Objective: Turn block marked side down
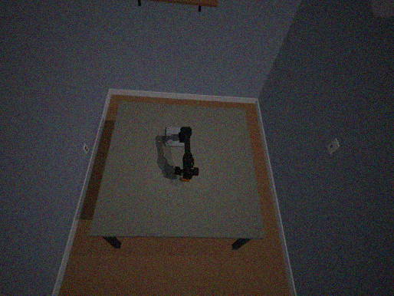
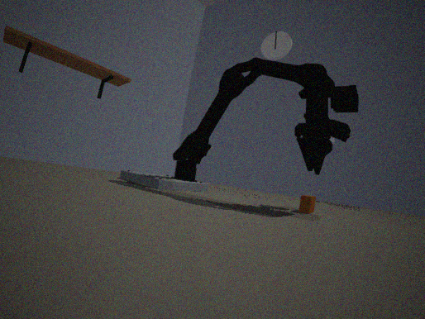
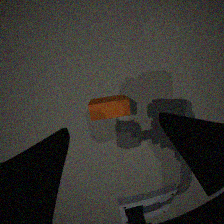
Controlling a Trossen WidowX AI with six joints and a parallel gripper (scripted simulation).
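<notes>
The block is 10 mm behind my gripper tip and 80 mm below it.
</notes>
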